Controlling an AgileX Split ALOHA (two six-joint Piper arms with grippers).
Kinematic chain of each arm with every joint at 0, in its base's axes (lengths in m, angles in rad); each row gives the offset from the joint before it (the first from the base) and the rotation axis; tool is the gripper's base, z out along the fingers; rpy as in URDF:
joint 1: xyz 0 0 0.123 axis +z
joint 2: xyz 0 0 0 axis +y
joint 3: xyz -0.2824 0 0.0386 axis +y
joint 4: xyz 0.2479 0 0.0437 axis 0.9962 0 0.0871
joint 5: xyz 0 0 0 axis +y
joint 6: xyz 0.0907 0 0.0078 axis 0.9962 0 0.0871
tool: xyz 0 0 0 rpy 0 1.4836 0
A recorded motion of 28 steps. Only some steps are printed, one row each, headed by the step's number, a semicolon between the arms.
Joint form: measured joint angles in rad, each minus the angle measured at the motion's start. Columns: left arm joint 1, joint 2, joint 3, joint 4, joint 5, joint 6; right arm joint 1, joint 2, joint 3, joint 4, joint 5, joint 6.
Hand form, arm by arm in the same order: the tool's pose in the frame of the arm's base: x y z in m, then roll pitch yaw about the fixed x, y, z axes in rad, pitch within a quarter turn. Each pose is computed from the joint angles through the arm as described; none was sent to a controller.
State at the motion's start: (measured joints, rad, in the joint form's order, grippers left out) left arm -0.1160 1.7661 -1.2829 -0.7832 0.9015 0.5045; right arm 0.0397 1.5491 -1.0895 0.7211 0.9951 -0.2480
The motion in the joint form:
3: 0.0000 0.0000 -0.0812 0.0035 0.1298 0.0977; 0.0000 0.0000 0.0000 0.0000 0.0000 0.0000
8: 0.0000 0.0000 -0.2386 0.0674 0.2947 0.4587; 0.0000 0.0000 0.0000 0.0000 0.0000 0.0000
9: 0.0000 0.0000 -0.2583 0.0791 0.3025 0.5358; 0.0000 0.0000 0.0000 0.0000 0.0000 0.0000
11: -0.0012 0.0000 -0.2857 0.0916 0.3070 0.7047; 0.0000 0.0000 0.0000 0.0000 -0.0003 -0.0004
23: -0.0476 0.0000 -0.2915 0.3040 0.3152 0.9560; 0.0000 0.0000 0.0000 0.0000 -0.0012 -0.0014
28: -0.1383 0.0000 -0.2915 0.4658 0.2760 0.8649; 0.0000 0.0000 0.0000 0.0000 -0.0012 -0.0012
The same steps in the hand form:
3: 0.3562 -0.0968 0.2685 -2.5426 0.4623 2.9078; 0.2970 0.0623 0.2639 2.5072 0.2262 3.0121
8: 0.3576 -0.0977 0.3065 -2.8013 0.6491 2.3750; 0.2970 0.0623 0.2639 2.5072 0.2262 3.0121
9: 0.3586 -0.0972 0.3112 -2.8806 0.6754 2.2615; 0.2970 0.0623 0.2639 2.5072 0.2262 3.0121
11: 0.3602 -0.0971 0.3180 -3.0534 0.7108 2.0176; 0.2970 0.0623 0.2639 2.5073 0.2267 3.0123
23: 0.3564 -0.0988 0.3095 2.9625 0.4991 1.5835; 0.2971 0.0623 0.2639 2.5076 0.2280 3.0126
28: 0.3521 -0.1186 0.3051 2.9276 0.3653 1.5579; 0.2971 0.0623 0.2639 2.5076 0.2279 3.0124

